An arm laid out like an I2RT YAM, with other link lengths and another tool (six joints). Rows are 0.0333 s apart.
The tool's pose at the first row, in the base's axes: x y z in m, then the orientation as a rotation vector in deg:
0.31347 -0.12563 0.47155 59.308 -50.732 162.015
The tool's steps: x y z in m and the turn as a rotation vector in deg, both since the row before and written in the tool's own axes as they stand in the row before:
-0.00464 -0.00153 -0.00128 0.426 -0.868 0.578
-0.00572 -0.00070 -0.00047 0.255 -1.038 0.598
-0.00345 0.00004 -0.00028 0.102 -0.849 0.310
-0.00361 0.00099 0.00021 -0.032 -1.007 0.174
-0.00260 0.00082 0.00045 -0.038 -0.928 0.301
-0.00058 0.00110 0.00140 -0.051 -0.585 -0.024
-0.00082 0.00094 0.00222 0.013 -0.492 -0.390
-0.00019 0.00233 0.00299 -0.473 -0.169 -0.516
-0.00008 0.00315 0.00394 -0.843 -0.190 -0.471
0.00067 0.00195 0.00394 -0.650 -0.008 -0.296
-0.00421 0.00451 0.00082 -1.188 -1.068 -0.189
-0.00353 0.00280 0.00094 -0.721 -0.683 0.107
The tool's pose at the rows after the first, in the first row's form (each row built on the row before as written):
0.31663 -0.12284 0.46877 -60.087 50.269 -161.236
0.32090 -0.12087 0.46541 -60.972 49.958 -159.982
0.32336 -0.12002 0.46313 -61.831 49.810 -159.083
0.32607 -0.12013 0.46054 -63.005 49.800 -158.146
0.32817 -0.12041 0.45877 -63.975 49.844 -157.163
0.32935 -0.12186 0.45865 -64.745 49.841 -156.707
0.33128 -0.12350 0.45891 -65.658 49.635 -156.621
0.33305 -0.12684 0.45928 -66.341 50.137 -156.835
0.33521 -0.13137 0.45982 -67.081 51.199 -156.946
0.33701 -0.13511 0.46142 -67.425 52.058 -157.088
0.33967 -0.13826 0.45675 -69.105 53.641 -156.168
0.34218 -0.14017 0.45340 -69.985 54.671 -155.394

